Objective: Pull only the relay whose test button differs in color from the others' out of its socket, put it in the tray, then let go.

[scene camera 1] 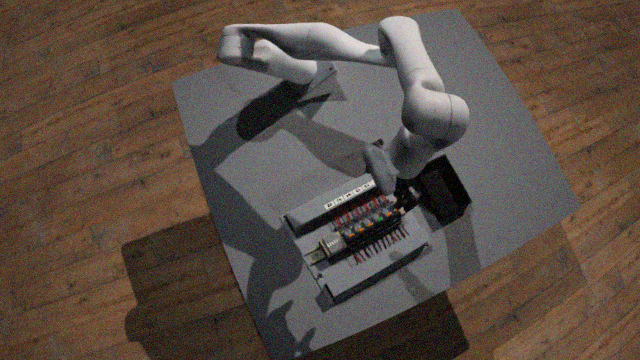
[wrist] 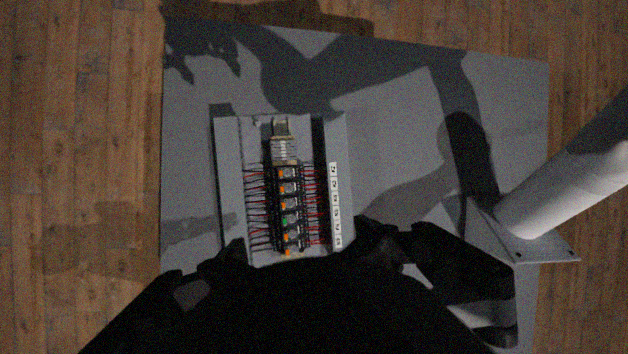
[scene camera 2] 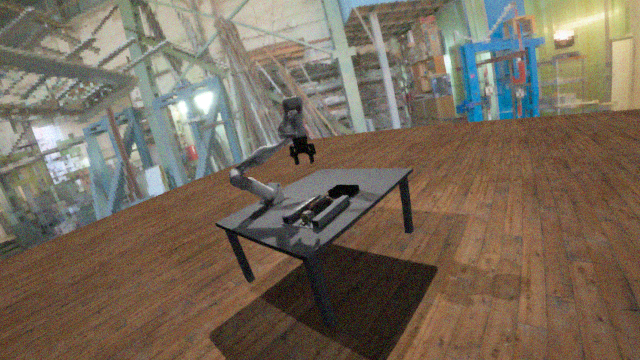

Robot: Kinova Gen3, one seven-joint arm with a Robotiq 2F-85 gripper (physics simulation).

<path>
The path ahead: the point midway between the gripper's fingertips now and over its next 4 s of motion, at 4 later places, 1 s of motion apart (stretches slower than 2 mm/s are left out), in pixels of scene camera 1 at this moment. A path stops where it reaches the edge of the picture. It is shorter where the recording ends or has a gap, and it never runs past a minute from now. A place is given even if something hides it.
My gripper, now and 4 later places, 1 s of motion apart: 383, 188; 382, 213; 376, 219; 375, 220; 376, 217
</path>
